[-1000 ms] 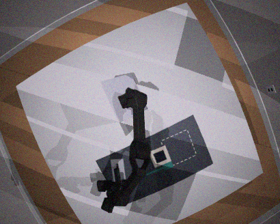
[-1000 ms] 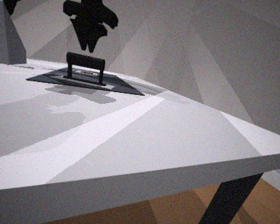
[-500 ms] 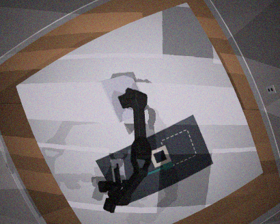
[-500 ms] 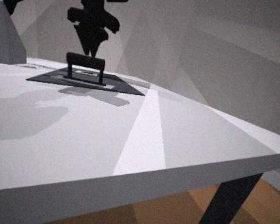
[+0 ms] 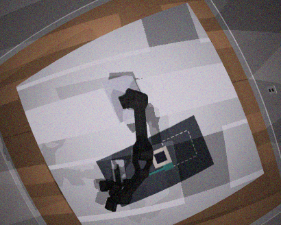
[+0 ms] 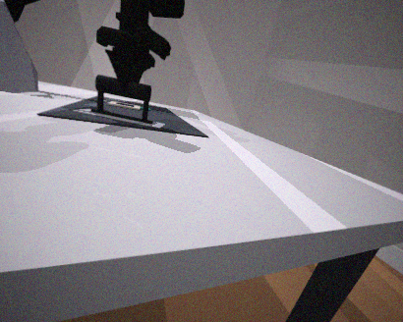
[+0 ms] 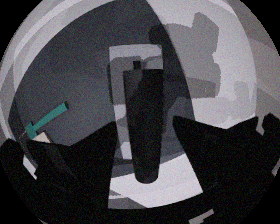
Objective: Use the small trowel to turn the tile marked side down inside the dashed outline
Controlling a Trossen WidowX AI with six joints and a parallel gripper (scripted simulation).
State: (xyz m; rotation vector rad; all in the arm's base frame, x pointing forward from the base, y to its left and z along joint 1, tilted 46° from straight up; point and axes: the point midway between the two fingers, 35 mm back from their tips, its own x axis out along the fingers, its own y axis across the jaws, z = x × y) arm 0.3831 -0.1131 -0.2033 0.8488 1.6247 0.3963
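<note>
Right now the trowel is 1 cm ahead of my gripper tip and 3 cm below it. Also, from my gripper tip: tile (2 cm behind, 27 cm to the left, 6 cm below); dark mat (1 cm ahead, 24 cm to the left, 9 cm below).
</note>
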